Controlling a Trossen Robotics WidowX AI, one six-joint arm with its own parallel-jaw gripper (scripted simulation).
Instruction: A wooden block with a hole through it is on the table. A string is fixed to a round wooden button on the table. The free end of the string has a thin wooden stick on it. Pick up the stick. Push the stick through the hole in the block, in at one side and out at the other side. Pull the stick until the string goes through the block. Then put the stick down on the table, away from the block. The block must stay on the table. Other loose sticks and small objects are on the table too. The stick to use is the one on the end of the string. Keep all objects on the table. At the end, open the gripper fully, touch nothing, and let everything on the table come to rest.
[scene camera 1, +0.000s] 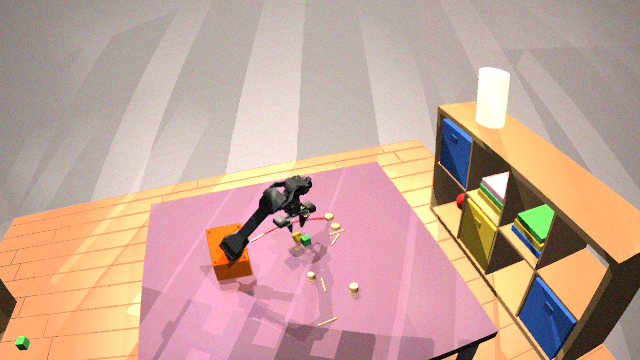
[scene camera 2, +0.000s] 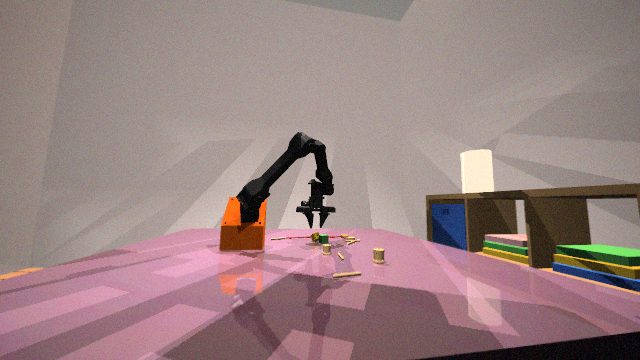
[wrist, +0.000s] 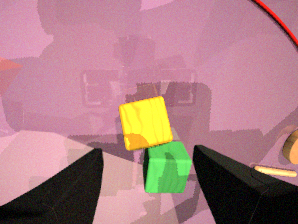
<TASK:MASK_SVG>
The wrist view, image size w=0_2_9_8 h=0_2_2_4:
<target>gripper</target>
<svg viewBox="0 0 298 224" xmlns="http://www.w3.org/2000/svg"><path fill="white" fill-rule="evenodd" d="M102 149L94 148L93 151L85 153L77 161L73 161L63 171L57 172L51 179L45 180L45 183L37 185L36 188L29 189L29 192L25 192L23 196L20 194L20 197L9 201L8 204L5 202L4 205L0 205L0 224L93 224L93 217L96 214L94 210L97 208L97 200L100 197L102 173L104 173ZM194 145L194 171L196 171L198 181L200 181L200 188L204 192L205 200L208 201L210 213L213 214L216 224L298 224L298 185L265 175L265 173L259 172L257 169L250 168L250 165L246 167L245 164L238 163L238 161L231 159L231 157L223 156L222 153L206 148L202 144Z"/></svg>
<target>yellow wooden block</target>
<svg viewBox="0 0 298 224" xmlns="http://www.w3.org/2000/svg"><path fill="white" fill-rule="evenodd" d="M164 97L150 97L150 99L118 105L122 136L124 136L126 149L140 151L140 149L172 143L172 129L170 129Z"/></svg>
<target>green cube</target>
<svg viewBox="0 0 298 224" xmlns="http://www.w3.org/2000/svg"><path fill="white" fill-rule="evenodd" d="M182 143L172 141L169 144L145 149L144 165L142 165L145 193L184 192L186 181L189 179L192 160L190 160L188 152L186 152Z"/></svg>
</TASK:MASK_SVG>
